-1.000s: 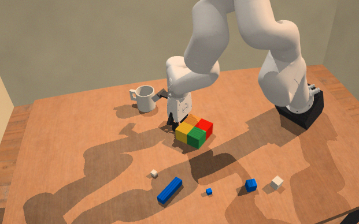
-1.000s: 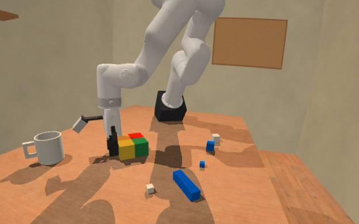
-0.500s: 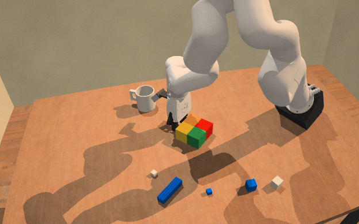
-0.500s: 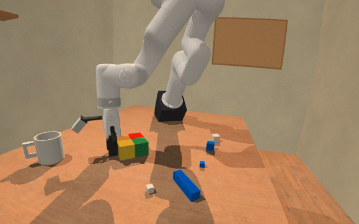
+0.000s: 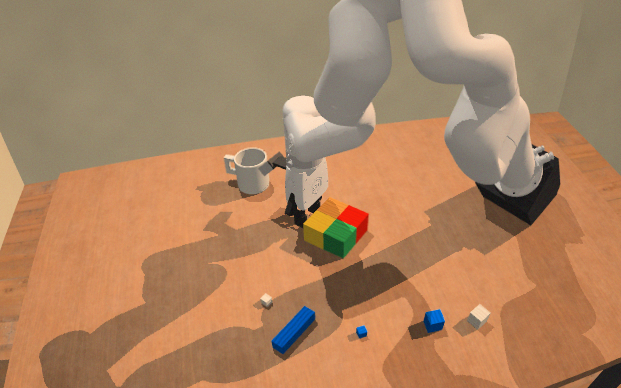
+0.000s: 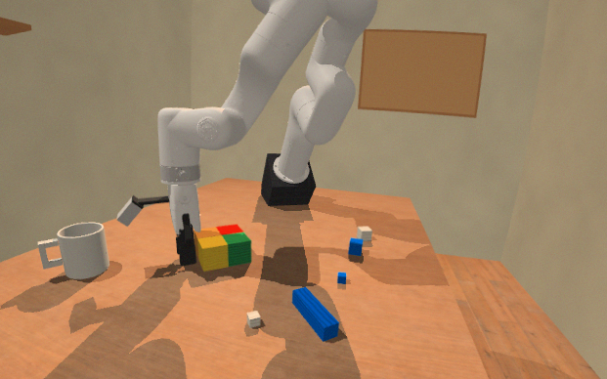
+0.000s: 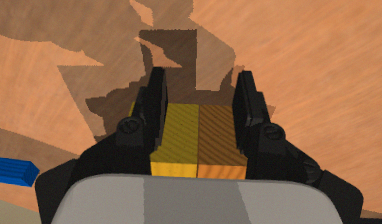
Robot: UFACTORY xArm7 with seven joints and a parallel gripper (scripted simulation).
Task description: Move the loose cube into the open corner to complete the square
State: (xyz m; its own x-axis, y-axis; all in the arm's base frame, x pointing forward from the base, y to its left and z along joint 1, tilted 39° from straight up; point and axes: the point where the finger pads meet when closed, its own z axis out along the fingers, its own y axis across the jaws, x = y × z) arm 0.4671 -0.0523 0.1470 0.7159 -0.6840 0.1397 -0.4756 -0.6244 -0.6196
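Right now my hand is 3 cm past the yellow cube and 5 cm to the right of it. From my hand the other things lie so: red cube (10 cm behind, 3 cm to the left); then green cube (7 cm behind, 8 cm to the left); then orange cube (6 cm behind, 1 cm to the left).
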